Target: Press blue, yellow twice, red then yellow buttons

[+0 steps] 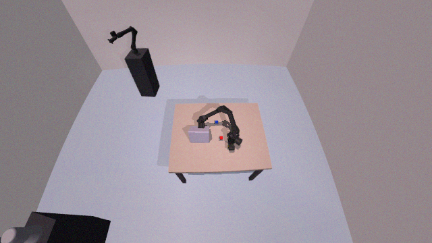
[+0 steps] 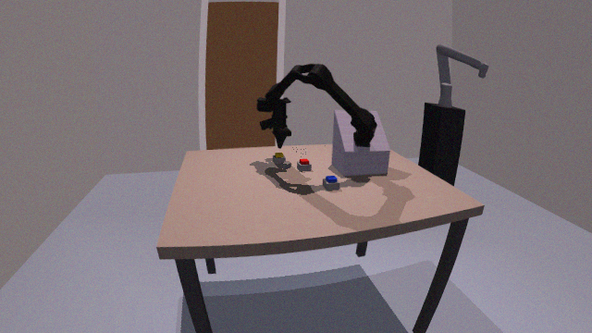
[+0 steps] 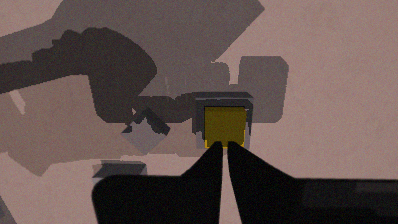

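Now: gripper tip 3 cm above the yellow button. Round my gripper tip: blue button (30 cm to the left, 16 cm behind, 3 cm below); red button (9 cm to the left, 9 cm behind, 3 cm below); small grey block (7 cm to the left, 5 cm below, 2 cm behind).
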